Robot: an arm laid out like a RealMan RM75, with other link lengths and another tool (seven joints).
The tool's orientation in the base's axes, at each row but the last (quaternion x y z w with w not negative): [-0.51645, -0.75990, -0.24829, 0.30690]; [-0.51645, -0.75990, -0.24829, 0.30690]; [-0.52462, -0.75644, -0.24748, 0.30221]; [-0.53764, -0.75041, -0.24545, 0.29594]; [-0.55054, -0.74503, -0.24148, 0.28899]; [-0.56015, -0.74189, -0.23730, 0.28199]
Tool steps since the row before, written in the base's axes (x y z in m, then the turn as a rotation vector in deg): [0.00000, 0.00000, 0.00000, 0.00, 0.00, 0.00]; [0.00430, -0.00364, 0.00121, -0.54, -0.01, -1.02]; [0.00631, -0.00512, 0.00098, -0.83, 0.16, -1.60]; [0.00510, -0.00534, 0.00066, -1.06, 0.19, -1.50]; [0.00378, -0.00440, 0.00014, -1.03, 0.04, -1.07]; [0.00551, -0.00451, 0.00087, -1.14, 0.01, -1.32]
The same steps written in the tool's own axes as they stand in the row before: [0.00000, 0.00000, 0.00000, 0.00, 0.00, 0.00]; [-0.00262, 0.00285, -0.00426, -0.59, -0.57, 0.81]; [-0.00428, 0.00433, -0.00547, -0.82, -0.82, 1.39]; [-0.00432, 0.00328, -0.00505, -0.67, -1.03, 1.38]; [-0.00376, 0.00241, -0.00371, -0.48, -1.02, 0.96]; [-0.00373, 0.00418, -0.00449, -0.65, -1.15, 1.14]
